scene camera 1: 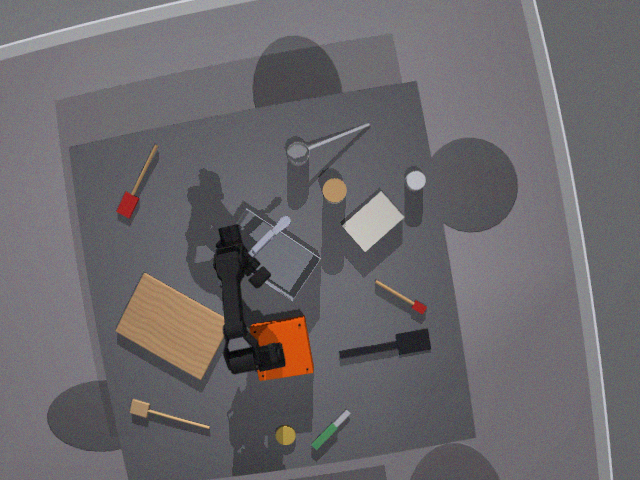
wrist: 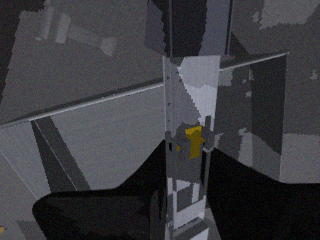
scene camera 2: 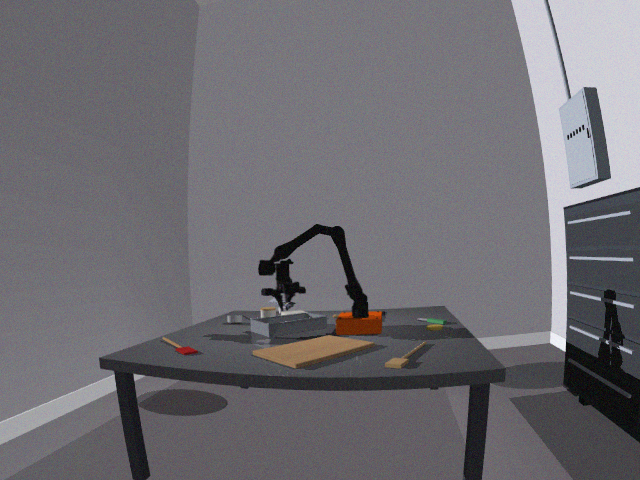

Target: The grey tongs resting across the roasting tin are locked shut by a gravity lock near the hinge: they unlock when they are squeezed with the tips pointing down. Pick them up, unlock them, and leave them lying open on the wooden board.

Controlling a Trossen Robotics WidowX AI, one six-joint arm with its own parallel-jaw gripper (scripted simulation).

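I see a white block (scene camera 1: 378, 216) that is 1.38 m from the lens. A roasting tin (scene camera 1: 290, 264) sits 1.40 m from the lens, and a black spatula (scene camera 1: 415, 341) is 1.47 m from the lens. Then there is a wooden board (scene camera 1: 182, 331), which is 1.51 m from the lens.
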